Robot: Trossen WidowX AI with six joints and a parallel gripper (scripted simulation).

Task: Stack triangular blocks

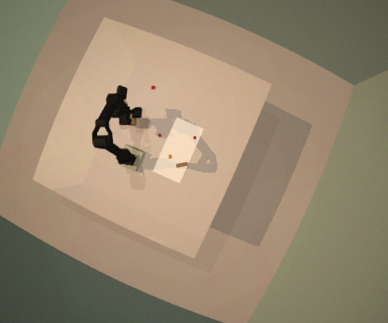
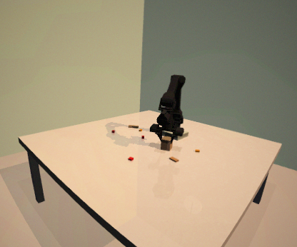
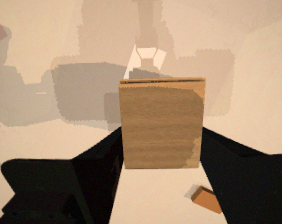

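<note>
The wooden triangular block lies 1 cm ahead of my gripper tip and 1 cm above it. Round my gripper tip: brown piece 12 cm to the left, 7 cm ahead, 4 cm below.
</note>
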